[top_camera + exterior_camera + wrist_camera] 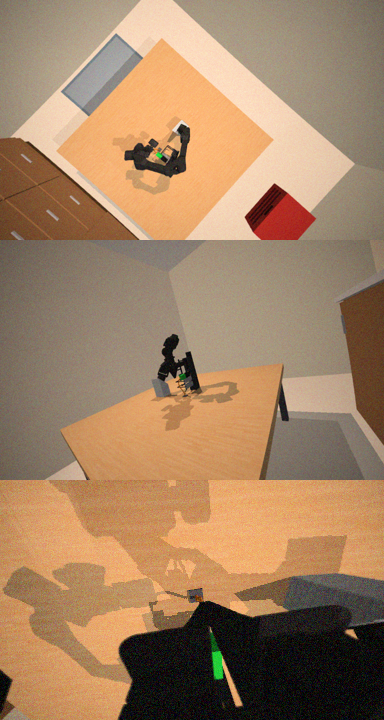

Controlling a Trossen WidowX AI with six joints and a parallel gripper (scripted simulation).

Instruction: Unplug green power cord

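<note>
My gripper tip is now 100 mm to the right of the green plug and 10 mm above it.
</note>
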